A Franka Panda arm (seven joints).
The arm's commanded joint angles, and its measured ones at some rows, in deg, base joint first. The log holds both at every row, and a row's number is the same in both.
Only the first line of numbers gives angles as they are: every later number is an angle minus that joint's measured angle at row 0.
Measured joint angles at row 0:
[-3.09, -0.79, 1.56, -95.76, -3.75, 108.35, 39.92]
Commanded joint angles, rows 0 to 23:
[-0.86, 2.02, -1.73, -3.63, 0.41, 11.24, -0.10]
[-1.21, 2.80, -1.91, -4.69, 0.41, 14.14, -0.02]
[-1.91, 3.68, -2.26, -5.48, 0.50, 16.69, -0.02]
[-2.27, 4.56, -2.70, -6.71, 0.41, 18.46, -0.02]
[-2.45, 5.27, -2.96, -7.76, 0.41, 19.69, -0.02]
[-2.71, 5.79, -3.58, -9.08, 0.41, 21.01, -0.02]
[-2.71, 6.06, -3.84, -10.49, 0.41, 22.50, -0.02]
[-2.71, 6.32, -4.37, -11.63, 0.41, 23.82, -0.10]
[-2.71, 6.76, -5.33, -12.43, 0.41, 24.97, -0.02]
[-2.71, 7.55, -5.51, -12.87, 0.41, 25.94, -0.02]
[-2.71, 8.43, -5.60, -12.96, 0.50, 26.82, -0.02]
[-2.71, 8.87, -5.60, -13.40, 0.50, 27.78, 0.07]
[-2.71, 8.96, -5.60, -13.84, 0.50, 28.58, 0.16]
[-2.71, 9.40, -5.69, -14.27, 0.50, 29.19, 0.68]
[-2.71, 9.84, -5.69, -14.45, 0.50, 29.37, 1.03]
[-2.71, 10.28, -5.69, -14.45, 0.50, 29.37, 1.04]
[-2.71, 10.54, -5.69, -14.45, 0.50, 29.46, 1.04]
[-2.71, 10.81, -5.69, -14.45, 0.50, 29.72, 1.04]
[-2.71, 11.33, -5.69, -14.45, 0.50, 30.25, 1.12]
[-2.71, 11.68, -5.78, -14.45, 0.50, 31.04, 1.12]
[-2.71, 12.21, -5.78, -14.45, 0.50, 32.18, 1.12]
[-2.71, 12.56, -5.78, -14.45, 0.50, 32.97, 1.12]
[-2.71, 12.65, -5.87, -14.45, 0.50, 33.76, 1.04]
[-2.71, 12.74, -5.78, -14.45, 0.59, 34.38, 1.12]
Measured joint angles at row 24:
[-2.69, 12.35, -5.77, -14.11, 0.00, 31.51, 0.40]
